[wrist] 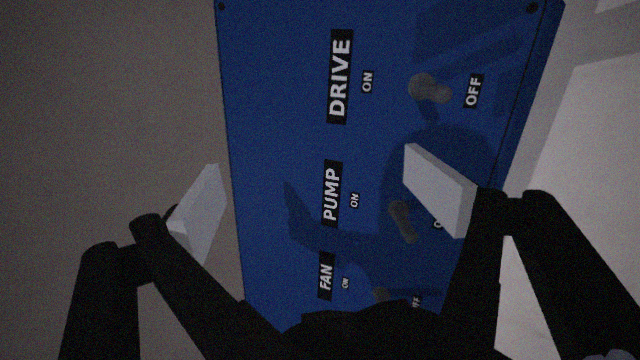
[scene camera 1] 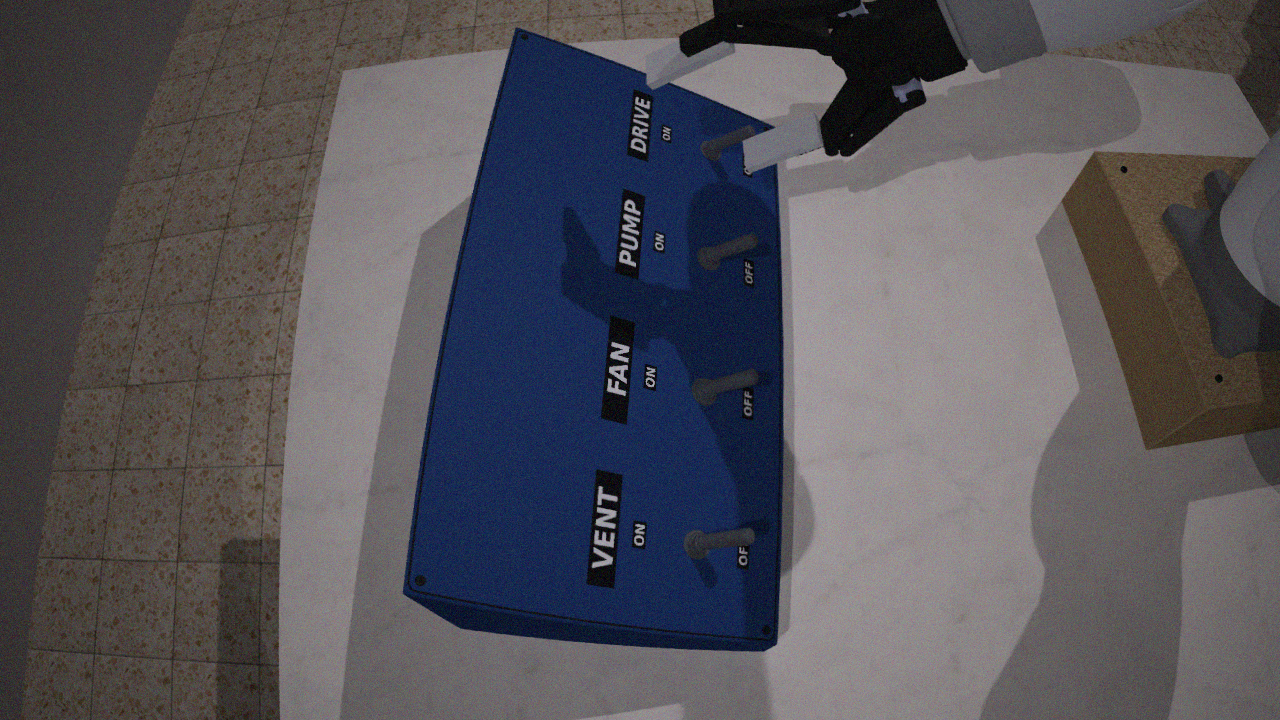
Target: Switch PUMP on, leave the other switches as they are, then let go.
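Where they show: gripper, fingertip midpoint: [wrist: 315,173] [scene camera 1: 701,117]; arm's base at its link origin: [scene camera 1: 1249,281].
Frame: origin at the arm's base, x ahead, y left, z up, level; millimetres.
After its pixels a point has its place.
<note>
The blue switch panel [scene camera 1: 510,358] {z 51, x 741, y 103 mm} [wrist: 270,125] {z 47, x 715, y -98 mm} has four grey levers. The PUMP lever [scene camera 1: 728,251] {z 6, x 577, y -12 mm} [wrist: 403,221] {z 8, x 573, y -22 mm} leans toward its OFF label. The DRIVE lever [scene camera 1: 728,142] {z 5, x 567, y -131 mm} [wrist: 431,89] {z 16, x 557, y -138 mm}, the FAN lever [scene camera 1: 725,386] {z 6, x 589, y 107 mm} [wrist: 381,293] {z -10, x 599, y 95 mm} and the VENT lever [scene camera 1: 719,541] {z 8, x 599, y 224 mm} also lean to the OFF side. My gripper [scene camera 1: 699,127] {z 90, x 600, y -84 mm} [wrist: 315,173] {z 90, x 600, y -84 mm} is open and empty, its pale fingertips wide apart above the DRIVE end of the panel. In the wrist view the right finger is beside the PUMP lever and partly hides its OFF label; the PUMP lever is not between the fingertips.
The panel lies on a pale marble-like table [scene camera 1: 895,358] {z -108, x 406, y 32 mm}. A brown wooden block [scene camera 1: 1109,304] {z -92, x 137, y -21 mm} stands at the right, with a grey and white base part [scene camera 1: 1208,259] {z 25, x 79, y -8 mm} on it. Tiled floor [scene camera 1: 152,402] shows beyond the table's left edge. Arm shadows fall across the panel.
</note>
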